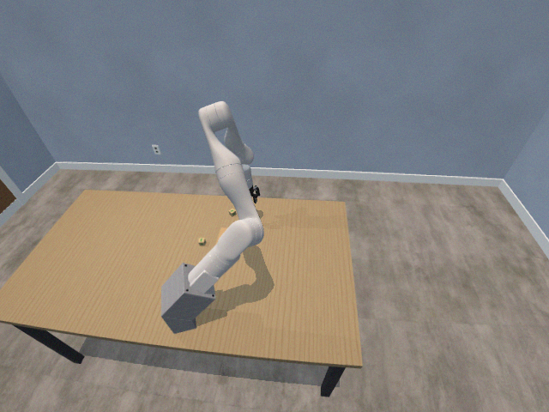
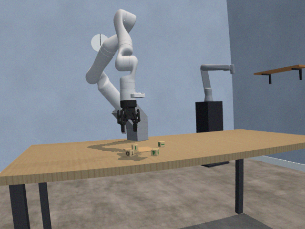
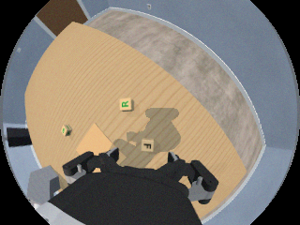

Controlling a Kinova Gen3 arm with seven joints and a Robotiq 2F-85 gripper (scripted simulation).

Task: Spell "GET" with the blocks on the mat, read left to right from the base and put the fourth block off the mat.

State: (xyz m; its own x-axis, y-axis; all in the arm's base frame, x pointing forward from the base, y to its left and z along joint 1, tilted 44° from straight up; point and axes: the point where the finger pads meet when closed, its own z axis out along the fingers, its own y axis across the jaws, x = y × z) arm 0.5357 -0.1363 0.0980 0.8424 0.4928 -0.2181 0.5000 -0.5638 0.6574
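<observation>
My hand is 10 mm to the left of the T block and 100 mm above it. Also, from my hand: G block 120 mm behind, 70 mm to the left, 100 mm below; then mat 130 mm behind, 100 mm to the left, 110 mm below.
</observation>
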